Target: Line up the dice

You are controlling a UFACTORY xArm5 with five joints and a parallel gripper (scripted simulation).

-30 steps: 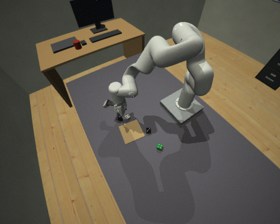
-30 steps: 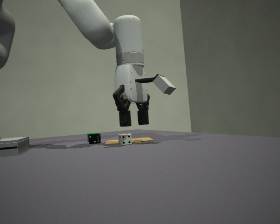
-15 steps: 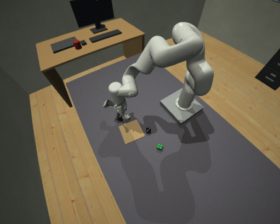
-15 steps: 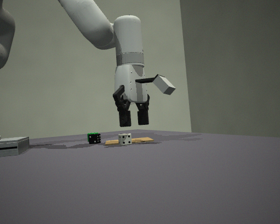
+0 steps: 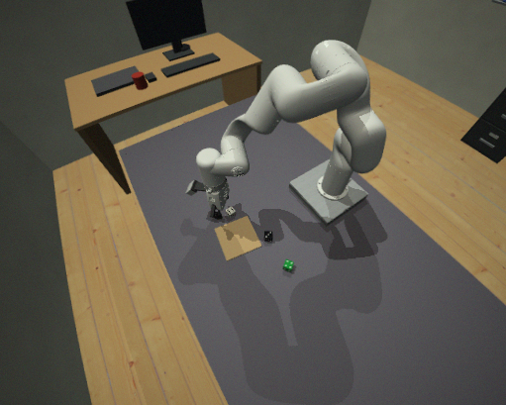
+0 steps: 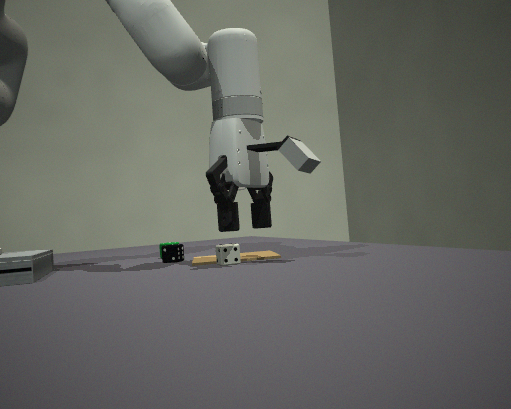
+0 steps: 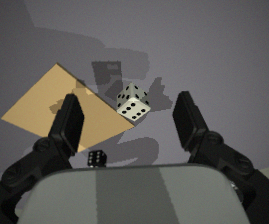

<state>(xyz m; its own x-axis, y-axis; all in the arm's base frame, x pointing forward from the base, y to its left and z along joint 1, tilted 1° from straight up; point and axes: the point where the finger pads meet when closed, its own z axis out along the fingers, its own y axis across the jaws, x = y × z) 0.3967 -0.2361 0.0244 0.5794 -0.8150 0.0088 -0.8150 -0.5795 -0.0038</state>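
Now: hand 2 cm past the white die, 2 cm to the right of it and 4 cm above it. Also, from my hand: tan mat (2 cm ahead, 12 cm to the left, 6 cm below); green die (3 cm behind, 33 cm to the left, 4 cm below); black die (6 cm behind, 20 cm to the left, 4 cm below).
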